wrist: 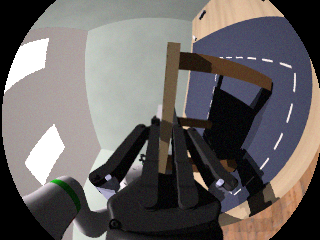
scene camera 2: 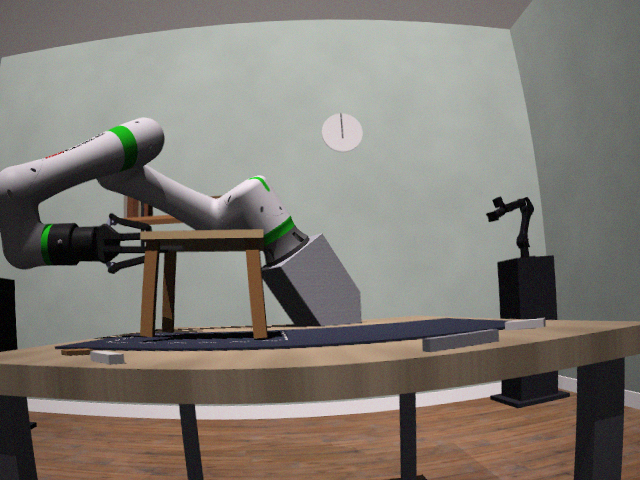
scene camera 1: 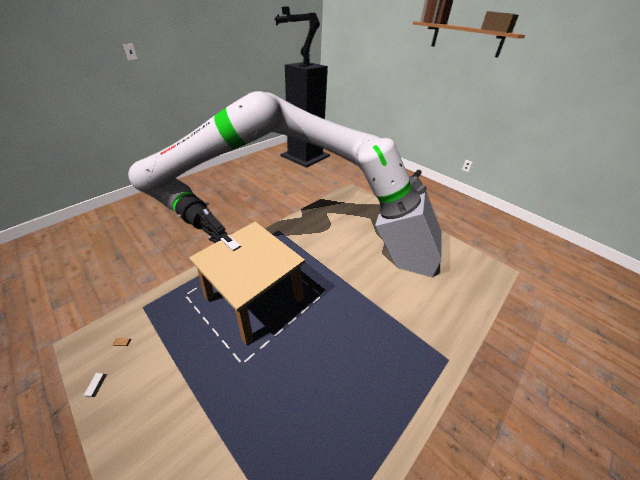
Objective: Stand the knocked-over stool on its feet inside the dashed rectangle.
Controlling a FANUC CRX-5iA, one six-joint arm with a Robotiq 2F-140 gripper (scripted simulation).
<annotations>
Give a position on a wooden stool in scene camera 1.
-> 240, 276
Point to a grey bar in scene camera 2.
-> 433, 344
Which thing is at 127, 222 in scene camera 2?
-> My gripper.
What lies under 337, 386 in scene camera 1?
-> A dark blue mat.
</annotations>
